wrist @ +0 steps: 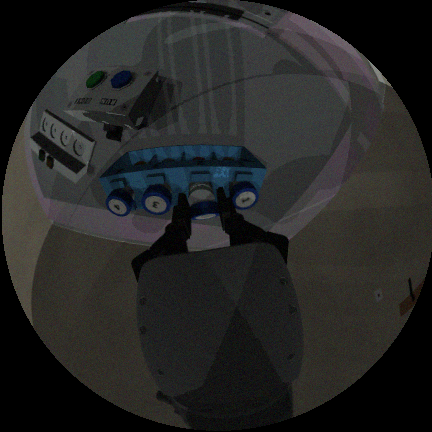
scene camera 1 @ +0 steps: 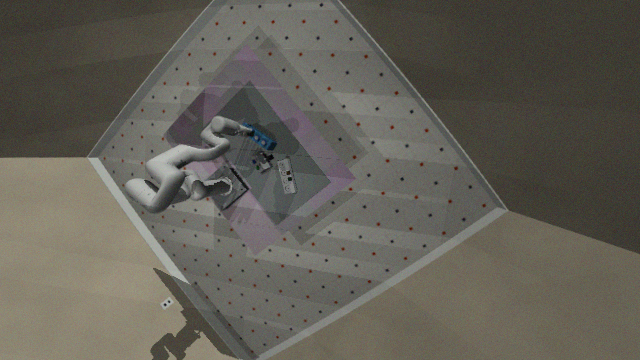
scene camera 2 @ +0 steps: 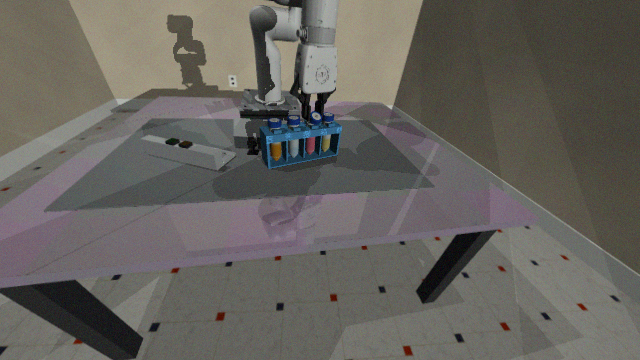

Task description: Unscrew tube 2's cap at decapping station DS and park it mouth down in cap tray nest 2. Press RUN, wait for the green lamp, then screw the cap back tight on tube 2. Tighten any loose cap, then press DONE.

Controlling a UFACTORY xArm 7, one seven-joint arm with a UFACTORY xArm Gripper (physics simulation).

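Places are measured from the arm's base along level axes (x down, y ahead, z right), in centimetres.
Pixels of known places: gripper, fingertip midpoint: (wrist: 202, 199) (scene camera 1: 249, 132) (scene camera 2: 312, 118); arm's base at its link origin: (scene camera 1: 224, 185) (scene camera 2: 270, 100).
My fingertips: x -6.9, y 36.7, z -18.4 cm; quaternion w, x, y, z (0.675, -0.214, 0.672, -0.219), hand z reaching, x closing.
Note:
Ahead of a thing's pixels: the offset from my fingertips to its top centre. "spot": to the spot under its first point.
The blue rack {dx +1.3, dy +1.1, dz +2.5 cm} (scene camera 1: 271, 145) (scene camera 2: 300, 134) (wrist: 170, 176) holds tubes with blue-rimmed, white-topped caps: cap 1 {dx -0.5, dy -2.5, dz -4.4 cm} (scene camera 2: 328, 117) (wrist: 245, 196), cap 3 {dx -0.6, dy +2.4, dz +4.8 cm} (scene camera 2: 294, 121) (wrist: 157, 199) and cap 4 {dx -0.5, dy +4.8, dz +9.4 cm} (scene camera 2: 275, 123) (wrist: 119, 202). Tube 2's cap {dx -2.0, dy +1.2, dz -0.8 cm} (scene camera 2: 315, 118) (wrist: 204, 208) sits tilted at the clear neck of tube 2 {dx -0.3, dy -0.1, dz +0.2 cm} (wrist: 201, 190). My gripper (scene camera 1: 250, 132) (scene camera 2: 313, 111) (wrist: 202, 199) is shut on tube 2's cap, above the rack. The fingers partly hide it. The control box {dx +3.2, dy -6.2, dz +17.2 cm} (scene camera 2: 245, 134) (wrist: 142, 82) carries a green button {spot: dx +4.5, dy -8.3, dz +18.8 cm} (wrist: 95, 79) and a blue button {dx +4.1, dy -8.6, dz +15.1 cm} (wrist: 121, 79). I cannot make out station DS.
The white cap tray {dx +6.3, dy +4.2, dz +33.0 cm} (scene camera 1: 290, 189) (scene camera 2: 200, 157) (wrist: 80, 171) has round nests and small green and brown parts on it. A black bracket {spot: dx +9.2, dy +0.7, dz +16.6 cm} (scene camera 2: 253, 145) (wrist: 114, 132) stands between the box and the rack. The arm's base (scene camera 2: 270, 106) is behind the rack in scene camera 2.

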